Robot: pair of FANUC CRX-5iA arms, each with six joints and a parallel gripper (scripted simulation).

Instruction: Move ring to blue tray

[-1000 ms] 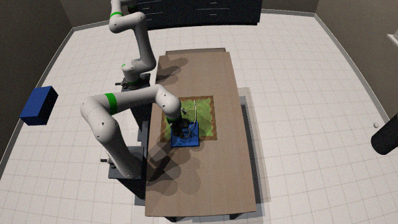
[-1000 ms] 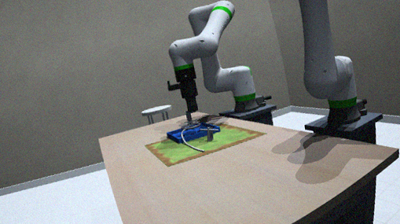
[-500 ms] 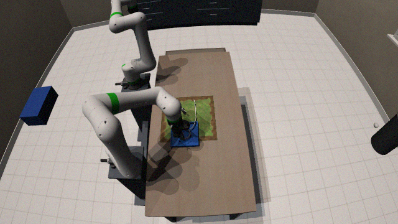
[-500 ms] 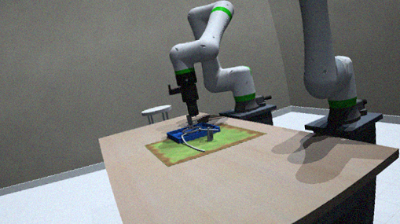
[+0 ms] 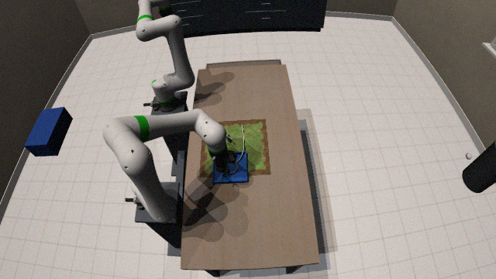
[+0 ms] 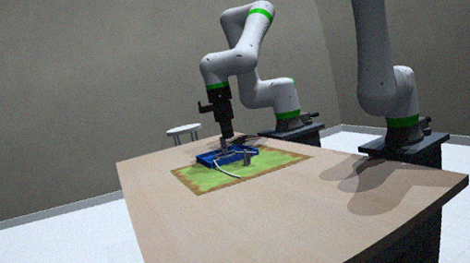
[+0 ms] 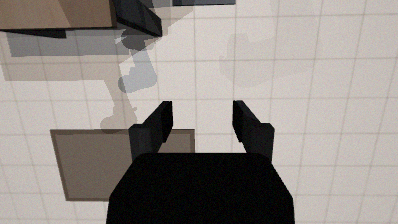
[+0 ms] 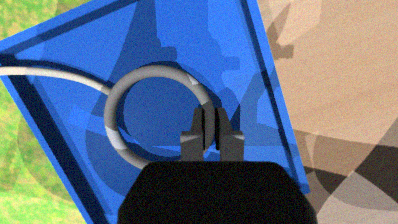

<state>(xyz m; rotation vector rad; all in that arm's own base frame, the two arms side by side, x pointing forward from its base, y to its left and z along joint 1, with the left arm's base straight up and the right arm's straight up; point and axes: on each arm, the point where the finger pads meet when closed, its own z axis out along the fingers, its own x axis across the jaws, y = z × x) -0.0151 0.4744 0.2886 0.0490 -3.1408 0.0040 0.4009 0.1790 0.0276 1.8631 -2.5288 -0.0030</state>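
My right hand is 10 mm short of the pale ring, 40 mm to the right of it and 10 mm above it. Also, from my right hand: blue tray: 10 mm ahead, 40 mm to the left, 20 mm below; grey stake: 10 mm ahead, 230 mm to the left; brown mat: 40 mm ahead, 180 mm to the left, 40 mm below.
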